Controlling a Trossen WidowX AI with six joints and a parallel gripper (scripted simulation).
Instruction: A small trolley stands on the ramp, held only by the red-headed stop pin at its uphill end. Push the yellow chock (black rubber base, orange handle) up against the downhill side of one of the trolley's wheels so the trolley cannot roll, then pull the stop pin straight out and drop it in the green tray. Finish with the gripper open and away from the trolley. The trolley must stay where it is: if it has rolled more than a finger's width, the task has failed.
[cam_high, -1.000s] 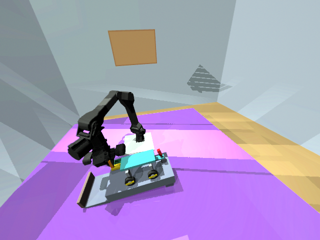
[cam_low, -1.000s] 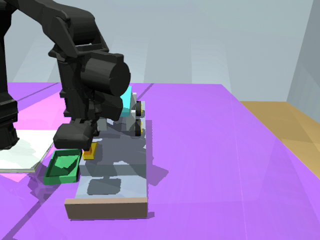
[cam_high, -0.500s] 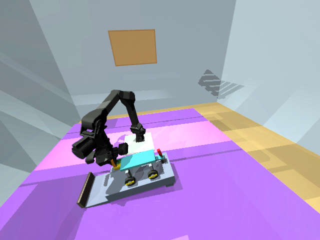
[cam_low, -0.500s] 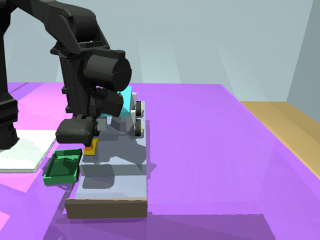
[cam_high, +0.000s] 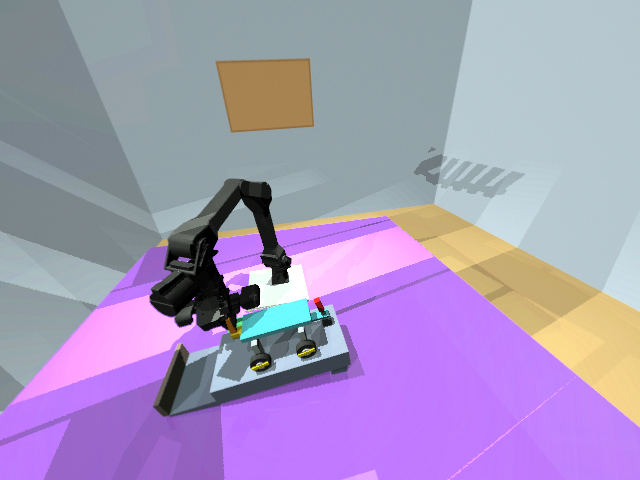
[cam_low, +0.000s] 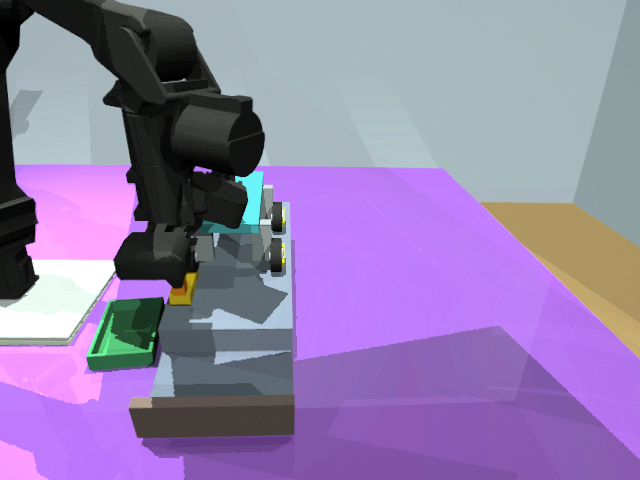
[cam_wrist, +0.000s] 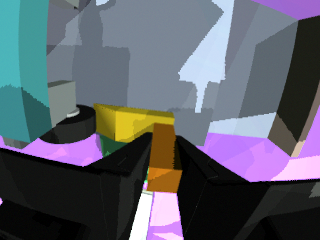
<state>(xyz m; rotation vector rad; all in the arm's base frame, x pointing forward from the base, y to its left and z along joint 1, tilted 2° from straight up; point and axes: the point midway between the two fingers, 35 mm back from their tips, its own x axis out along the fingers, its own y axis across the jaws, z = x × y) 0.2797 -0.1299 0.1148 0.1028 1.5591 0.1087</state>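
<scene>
Right now the yellow chock is 20 mm to the left of my gripper tip and 10 mm below it. Round my gripper tip: grey ramp 120 mm to the left, 50 mm ahead, 40 mm below; then trolley 120 mm to the left, 50 mm ahead, 20 mm above; then brown-topped stop board 140 mm to the right, 60 mm below, 60 mm ahead.
</scene>
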